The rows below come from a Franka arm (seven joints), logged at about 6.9 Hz.
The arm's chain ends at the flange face. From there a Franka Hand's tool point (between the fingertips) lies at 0.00 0.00 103.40 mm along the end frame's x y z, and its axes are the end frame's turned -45 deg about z.
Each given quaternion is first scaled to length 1.
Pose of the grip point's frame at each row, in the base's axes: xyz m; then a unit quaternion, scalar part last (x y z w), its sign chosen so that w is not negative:
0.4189, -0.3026, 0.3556, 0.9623, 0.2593, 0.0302, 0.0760
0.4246, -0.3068, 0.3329, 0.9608, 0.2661, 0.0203, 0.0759
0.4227, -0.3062, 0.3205, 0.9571, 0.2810, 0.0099, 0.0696
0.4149, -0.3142, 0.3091, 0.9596, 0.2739, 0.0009, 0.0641
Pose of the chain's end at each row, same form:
0.4088, -0.2891, 0.4576, 0.9883, -0.1287, 0.0570, 0.0587
0.4164, -0.2928, 0.4350, 0.9894, -0.1218, 0.0478, 0.0624
0.4167, -0.2930, 0.4229, 0.9918, -0.1067, 0.0358, 0.0605
0.4111, -0.3015, 0.4117, 0.9914, -0.1142, 0.0254, 0.0589

